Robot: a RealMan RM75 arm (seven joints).
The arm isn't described. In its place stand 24 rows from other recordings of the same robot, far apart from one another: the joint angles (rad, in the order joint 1, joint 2, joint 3, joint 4, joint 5, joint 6, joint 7), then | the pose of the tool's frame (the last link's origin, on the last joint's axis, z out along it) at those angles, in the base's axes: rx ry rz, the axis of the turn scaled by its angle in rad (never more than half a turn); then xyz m.
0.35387, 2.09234, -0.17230, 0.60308, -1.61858, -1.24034, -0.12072 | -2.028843, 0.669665, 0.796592, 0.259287, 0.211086, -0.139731
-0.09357, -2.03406, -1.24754, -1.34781, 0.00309, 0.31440, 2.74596 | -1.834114, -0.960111, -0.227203, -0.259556, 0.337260, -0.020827
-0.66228, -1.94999, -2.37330, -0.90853, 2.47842, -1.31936, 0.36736 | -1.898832, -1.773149, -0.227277, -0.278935, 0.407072, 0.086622
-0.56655, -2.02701, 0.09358, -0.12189, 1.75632, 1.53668, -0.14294 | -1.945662, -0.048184, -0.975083, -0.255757, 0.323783, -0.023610
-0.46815, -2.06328, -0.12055, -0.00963, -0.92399, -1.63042, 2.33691 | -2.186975, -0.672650, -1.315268, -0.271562, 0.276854, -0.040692
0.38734, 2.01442, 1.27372, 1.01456, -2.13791, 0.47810, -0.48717 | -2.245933, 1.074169, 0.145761, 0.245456, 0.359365, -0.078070
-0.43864, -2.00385, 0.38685, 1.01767, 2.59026, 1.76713, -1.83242 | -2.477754, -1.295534, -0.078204, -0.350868, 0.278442, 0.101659
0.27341, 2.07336, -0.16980, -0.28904, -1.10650, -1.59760, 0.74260 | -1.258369, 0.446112, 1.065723, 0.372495, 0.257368, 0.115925
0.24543, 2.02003, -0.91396, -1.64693, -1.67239, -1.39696, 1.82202 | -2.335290, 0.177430, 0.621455, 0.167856, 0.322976, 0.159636
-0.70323, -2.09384, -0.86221, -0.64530, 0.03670, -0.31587, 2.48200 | -2.439658, -0.501317, -0.489326, -0.154171, 0.372535, -0.151203
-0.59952, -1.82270, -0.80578, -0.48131, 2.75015, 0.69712, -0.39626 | -2.126079, -0.408420, -0.528863, -0.268441, 0.408834, -0.009879
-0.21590, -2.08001, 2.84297, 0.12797, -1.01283, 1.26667, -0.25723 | -1.873142, -0.670093, -0.641718, -0.362871, 0.225088, -0.059382
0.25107, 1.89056, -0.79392, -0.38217, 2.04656, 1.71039, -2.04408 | -1.974104, 0.507788, 1.255409, 0.330253, 0.273216, 0.113945
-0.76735, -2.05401, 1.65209, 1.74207, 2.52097, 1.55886, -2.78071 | -2.690510, -0.341471, 0.273723, -0.026163, 0.332328, -0.005649
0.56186, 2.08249, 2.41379, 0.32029, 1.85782, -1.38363, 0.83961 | -2.104888, 0.390200, 1.092692, 0.248978, 0.364953, 0.005848
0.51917, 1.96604, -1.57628, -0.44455, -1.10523, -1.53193, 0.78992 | -2.815468, -0.105095, 1.001704, 0.220989, 0.299430, -0.041741
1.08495, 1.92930, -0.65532, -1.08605, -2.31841, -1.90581, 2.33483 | -2.906758, 0.799192, 0.256744, 0.059741, 0.414052, 0.113328
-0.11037, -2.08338, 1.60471, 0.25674, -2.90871, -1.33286, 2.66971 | -1.762440, -0.635399, -0.843665, -0.356032, 0.233073, -0.017659
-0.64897, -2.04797, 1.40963, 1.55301, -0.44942, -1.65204, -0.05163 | -2.139695, -1.363827, 0.323806, -0.141174, 0.362454, 0.035211
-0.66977, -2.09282, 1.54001, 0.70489, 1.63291, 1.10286, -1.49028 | -2.974751, -0.270926, -0.415377, -0.162516, 0.353122, -0.100699
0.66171, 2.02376, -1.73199, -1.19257, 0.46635, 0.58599, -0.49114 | -2.252825, 0.256995, -0.006926, 0.120670, 0.437488, -0.026030
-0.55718, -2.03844, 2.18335, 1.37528, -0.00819, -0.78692, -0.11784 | -2.291413, -0.289686, 0.247451, -0.129003, 0.355429, -0.094639
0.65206, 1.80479, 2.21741, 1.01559, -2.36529, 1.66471, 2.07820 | 0.953449, 2.796061, 0.488462, 0.251522, 0.381696, 0.125247
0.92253, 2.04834, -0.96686, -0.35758, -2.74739, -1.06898, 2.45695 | -2.377829, 1.387867, -0.492615, 0.272126, 0.389257, -0.057358
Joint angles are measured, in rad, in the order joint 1, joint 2, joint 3, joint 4, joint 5, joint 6, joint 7. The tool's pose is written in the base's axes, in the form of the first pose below.
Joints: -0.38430, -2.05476, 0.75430, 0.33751, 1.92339, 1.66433, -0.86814
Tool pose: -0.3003 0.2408 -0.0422 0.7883 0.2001 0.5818 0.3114 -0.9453 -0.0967
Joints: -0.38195, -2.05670, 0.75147, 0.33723, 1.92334, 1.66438, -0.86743
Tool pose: -0.3004 0.2401 -0.0427 0.7860 0.2016 0.5844 0.3147 -0.9441 -0.0976
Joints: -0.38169, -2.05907, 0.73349, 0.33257, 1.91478, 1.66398, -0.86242
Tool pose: -0.2997 0.2417 -0.0418 0.7759 0.1968 0.5994 0.3253 -0.9389 -0.1128
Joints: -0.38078, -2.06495, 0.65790, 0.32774, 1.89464, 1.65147, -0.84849
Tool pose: -0.3006 0.2499 -0.0359 0.7497 0.1747 0.6383 0.3669 -0.9124 -0.1812
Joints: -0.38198, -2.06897, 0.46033, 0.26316, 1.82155, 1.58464, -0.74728
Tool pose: -0.3105 0.2688 -0.0212 0.6981 0.0870 0.7107 0.4826 -0.7904 -0.3773
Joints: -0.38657, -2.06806, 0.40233, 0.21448, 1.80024, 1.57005, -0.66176
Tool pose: -0.3116 0.2715 -0.0208 0.6962 0.0322 0.7171 0.4908 -0.7503 -0.4429
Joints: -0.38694, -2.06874, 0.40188, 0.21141, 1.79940, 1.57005, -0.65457
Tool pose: -0.3112 0.2713 -0.0215 0.6972 0.0281 0.7164 0.4883 -0.7503 -0.4457
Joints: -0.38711, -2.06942, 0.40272, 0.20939, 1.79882, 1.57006, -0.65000
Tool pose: -0.3108 0.2711 -0.0222 0.6978 0.0260 0.7158 0.4863 -0.7509 -0.4468
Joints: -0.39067, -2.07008, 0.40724, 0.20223, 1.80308, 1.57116, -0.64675
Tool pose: -0.3091 0.2706 -0.0246 0.6970 0.0278 0.7165 0.4815 -0.7586 -0.4389
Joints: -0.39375, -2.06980, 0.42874, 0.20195, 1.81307, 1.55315, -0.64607
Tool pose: -0.3097 0.2703 -0.0290 0.7137 0.0434 0.6991 0.4691 -0.7707 -0.4311
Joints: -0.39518, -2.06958, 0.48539, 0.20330, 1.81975, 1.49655, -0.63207
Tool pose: -0.3145 0.2696 -0.0381 0.7602 0.0721 0.6456 0.4414 -0.7865 -0.4319
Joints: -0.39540, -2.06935, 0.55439, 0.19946, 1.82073, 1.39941, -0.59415
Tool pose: -0.3246 0.2690 -0.0497 0.8264 0.1002 0.5540 0.4011 -0.7954 -0.4543
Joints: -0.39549, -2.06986, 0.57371, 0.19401, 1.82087, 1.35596, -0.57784
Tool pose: -0.3294 0.2688 -0.0542 0.8485 0.1134 0.5168 0.3899 -0.7943 -0.4659
